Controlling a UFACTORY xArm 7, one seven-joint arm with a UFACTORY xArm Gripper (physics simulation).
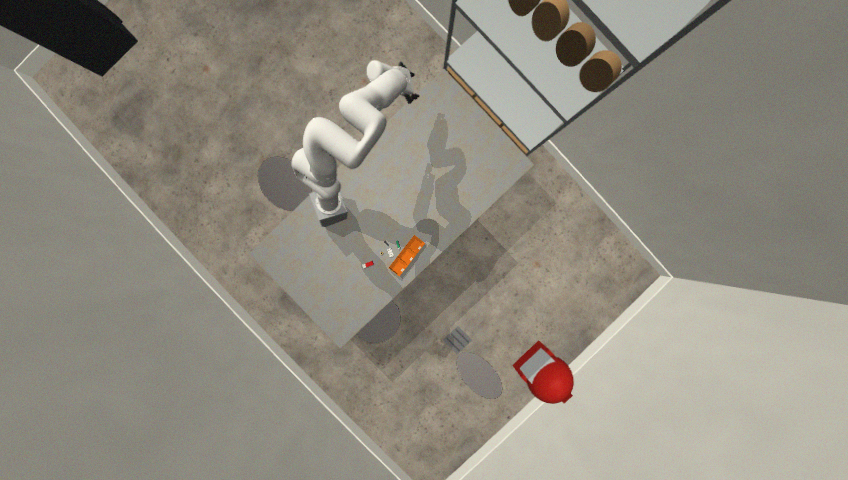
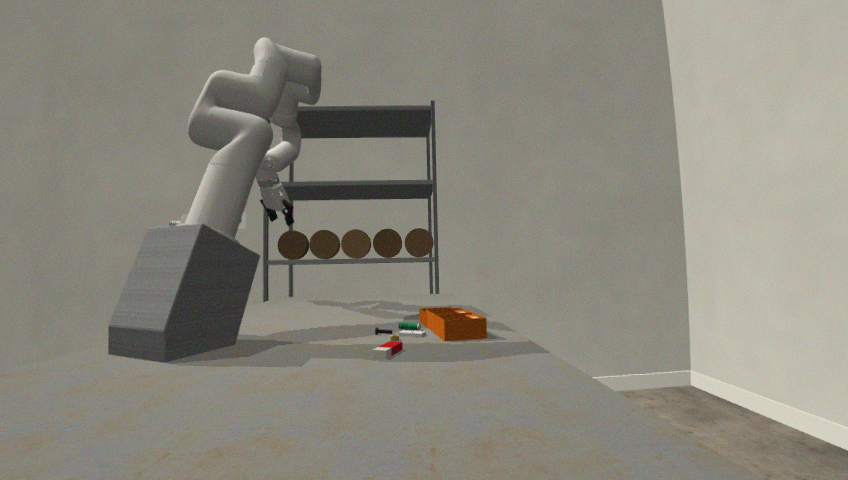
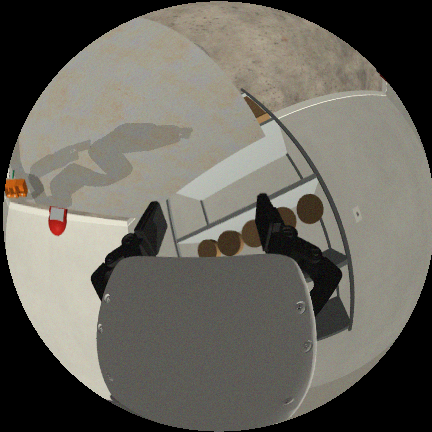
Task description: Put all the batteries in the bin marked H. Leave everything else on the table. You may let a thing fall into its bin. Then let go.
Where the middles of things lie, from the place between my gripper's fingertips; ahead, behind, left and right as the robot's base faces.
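The orange three-part bin [image 2: 450,324] is what I measure my hand from here: the hand is far above it, far to the left of it and, as well as that, far short of it.
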